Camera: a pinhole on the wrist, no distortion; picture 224 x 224 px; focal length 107.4 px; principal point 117.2 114.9 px. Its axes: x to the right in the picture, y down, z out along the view. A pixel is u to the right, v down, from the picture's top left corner.
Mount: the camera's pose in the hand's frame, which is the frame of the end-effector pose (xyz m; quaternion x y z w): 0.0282 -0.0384 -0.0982 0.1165 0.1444 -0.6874 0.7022
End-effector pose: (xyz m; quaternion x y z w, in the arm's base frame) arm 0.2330 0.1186 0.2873 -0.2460 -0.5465 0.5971 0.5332
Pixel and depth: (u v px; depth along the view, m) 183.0 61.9 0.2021
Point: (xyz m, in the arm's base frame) 0.2940 0.0061 0.4935
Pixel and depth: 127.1 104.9 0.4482
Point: 0.0516 -0.0350 0.5951
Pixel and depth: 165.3 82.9 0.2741
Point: 0.2379 -0.0049 0.5409
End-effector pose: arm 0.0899 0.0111 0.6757 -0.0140 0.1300 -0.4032 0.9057
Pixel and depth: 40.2 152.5 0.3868
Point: 0.3520 -0.0903 0.9709
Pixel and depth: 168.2 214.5 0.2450
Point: 0.1143 -0.3459 0.7227
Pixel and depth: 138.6 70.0 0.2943
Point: -0.0706 -0.0787 0.8738
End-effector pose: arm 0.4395 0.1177 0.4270 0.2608 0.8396 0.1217 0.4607
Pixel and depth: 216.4 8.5 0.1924
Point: 0.4346 -0.1993 0.3980
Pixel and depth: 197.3 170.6 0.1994
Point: 0.3219 -0.0108 0.2003
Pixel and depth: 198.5 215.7 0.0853
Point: 0.3109 0.0751 0.3150
